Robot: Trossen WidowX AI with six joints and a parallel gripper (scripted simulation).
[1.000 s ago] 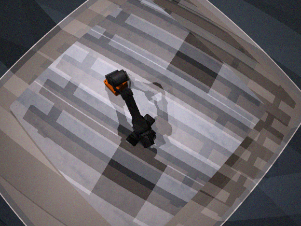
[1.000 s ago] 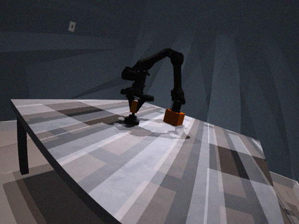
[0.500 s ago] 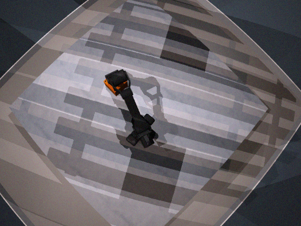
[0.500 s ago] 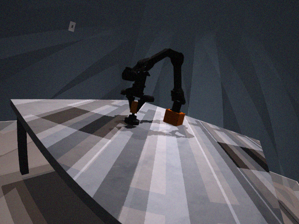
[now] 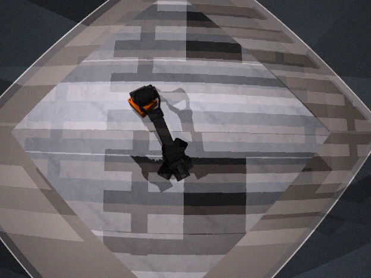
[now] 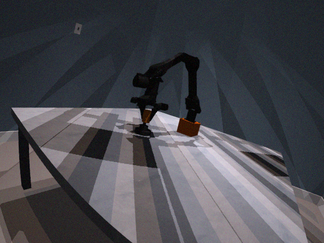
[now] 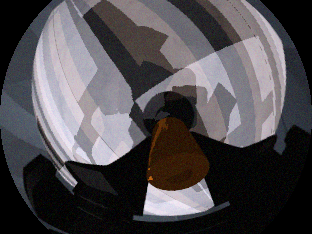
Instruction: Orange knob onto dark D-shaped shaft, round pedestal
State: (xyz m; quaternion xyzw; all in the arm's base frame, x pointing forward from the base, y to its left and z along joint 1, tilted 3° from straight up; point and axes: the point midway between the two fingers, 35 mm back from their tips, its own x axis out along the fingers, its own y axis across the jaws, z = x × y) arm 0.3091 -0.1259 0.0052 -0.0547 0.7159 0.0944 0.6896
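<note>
My gripper tip is 4 cm above the dark round pedestal. Round my gripper tip: orange knob: 2 cm above.
</note>
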